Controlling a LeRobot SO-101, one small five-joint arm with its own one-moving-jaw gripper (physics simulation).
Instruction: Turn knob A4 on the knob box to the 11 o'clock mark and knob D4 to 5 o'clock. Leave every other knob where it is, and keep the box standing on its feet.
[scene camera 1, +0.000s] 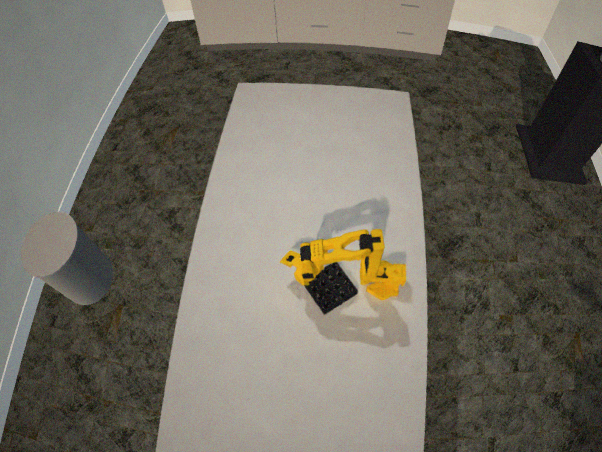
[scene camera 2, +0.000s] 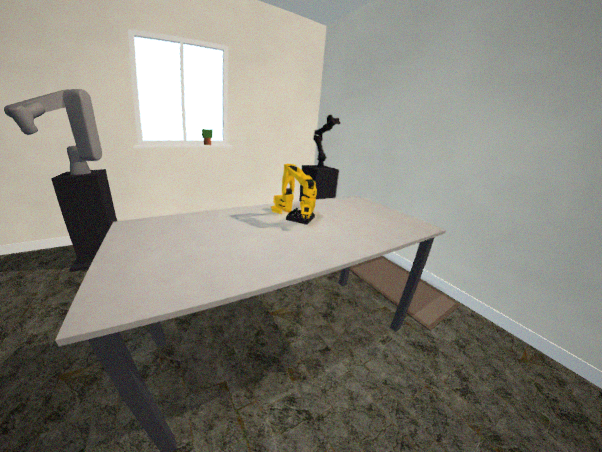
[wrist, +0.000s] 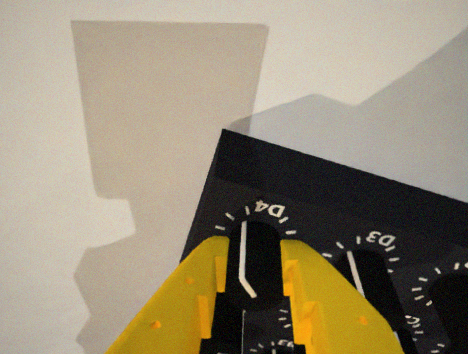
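Seen in the pictures: hand at its tool point: (scene camera 1: 308, 283) (scene camera 2: 307, 217) (wrist: 228, 257); arm's base at its link origin: (scene camera 1: 375, 280) (scene camera 2: 283, 211).
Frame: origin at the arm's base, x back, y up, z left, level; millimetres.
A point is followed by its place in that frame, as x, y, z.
Observation:
The black knob box (scene camera 1: 325, 309) @(-132, 23, 98) (scene camera 2: 298, 220) @(-164, 12, -5) (wrist: 310, 174) @(-181, 11, 8) stands flat on the table beside the yellow arm's base, its far-left part beneath my wrist in scene camera 1. In the wrist view my gripper (wrist: 256, 256) @(-183, 28, 30) is shut on knob D4 (wrist: 262, 250) @(-185, 31, 20), a jaw against each side. The knob's white pointer line runs up the image, its end close to a tick left of the D4 label. Knob D3 (wrist: 375, 280) @(-164, 32, 4) stands to the right, partly behind the right jaw. Knob A4 cannot be made out in the wrist view; knob labels are too small to read in the scene views.
The light table top (scene camera 1: 300, 150) @(-248, 0, -438) (scene camera 2: 200, 260) @(-328, 0, -462) extends around the box and arm. Other knobs stand close to D4, partly covered by the jaws. A grey arm (scene camera 2: 85, 125) and a black arm (scene camera 2: 320, 142) stand on separate pedestals beyond the table.

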